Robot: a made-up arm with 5 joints. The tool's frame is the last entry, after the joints.
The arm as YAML. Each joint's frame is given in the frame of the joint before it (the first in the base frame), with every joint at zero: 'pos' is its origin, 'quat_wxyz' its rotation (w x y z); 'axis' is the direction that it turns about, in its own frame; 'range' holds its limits. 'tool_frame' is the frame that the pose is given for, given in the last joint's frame.
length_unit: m
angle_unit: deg
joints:
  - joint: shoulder
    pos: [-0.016, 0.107, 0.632]
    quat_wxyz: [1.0, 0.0, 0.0, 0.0]
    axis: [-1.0, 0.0, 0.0]
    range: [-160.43, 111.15]
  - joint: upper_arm
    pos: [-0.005, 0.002, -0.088]
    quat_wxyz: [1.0, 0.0, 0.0, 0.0]
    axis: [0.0, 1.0, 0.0]
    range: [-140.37, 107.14]
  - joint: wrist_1
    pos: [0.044, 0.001, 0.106]
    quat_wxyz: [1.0, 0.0, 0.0, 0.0]
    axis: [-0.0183, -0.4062, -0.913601]
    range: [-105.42, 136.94]
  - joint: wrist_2
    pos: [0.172, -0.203, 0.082]
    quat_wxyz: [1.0, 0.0, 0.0, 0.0]
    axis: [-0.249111, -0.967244, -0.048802]
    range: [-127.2, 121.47]
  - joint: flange
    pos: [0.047, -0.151, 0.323]
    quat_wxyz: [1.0, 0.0, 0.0, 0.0]
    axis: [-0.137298, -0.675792, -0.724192]
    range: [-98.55, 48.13]
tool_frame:
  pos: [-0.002, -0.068, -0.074]
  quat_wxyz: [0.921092, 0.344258, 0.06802, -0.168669]
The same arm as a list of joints. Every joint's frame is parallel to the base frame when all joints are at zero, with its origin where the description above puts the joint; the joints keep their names.
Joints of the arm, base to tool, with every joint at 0 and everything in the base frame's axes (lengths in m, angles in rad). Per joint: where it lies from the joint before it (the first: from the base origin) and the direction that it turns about. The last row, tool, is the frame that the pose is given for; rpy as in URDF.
shoulder: axis -x origin -0.016 0.107 0.632
upper_arm: axis +y origin -0.005 0.002 -0.088
wrist_1: axis -0.0183 -0.4062 -0.913601 origin 0.044 0.001 0.106
wrist_2: axis -0.249111 -0.967244 -0.048802 origin 0.172 -0.203 0.082
flange: axis -0.137298 -0.675792 -0.724192 origin 0.047 -0.151 0.323
tool: origin -0.002 -0.068 -0.074 rpy 0.6814 0.2438 -0.2754
Joint limits (rad, base to tool): -2.8..1.9399 -2.4499..1.8699 -1.8399..2.3901 -2.2201..2.1201 -1.72..0.84

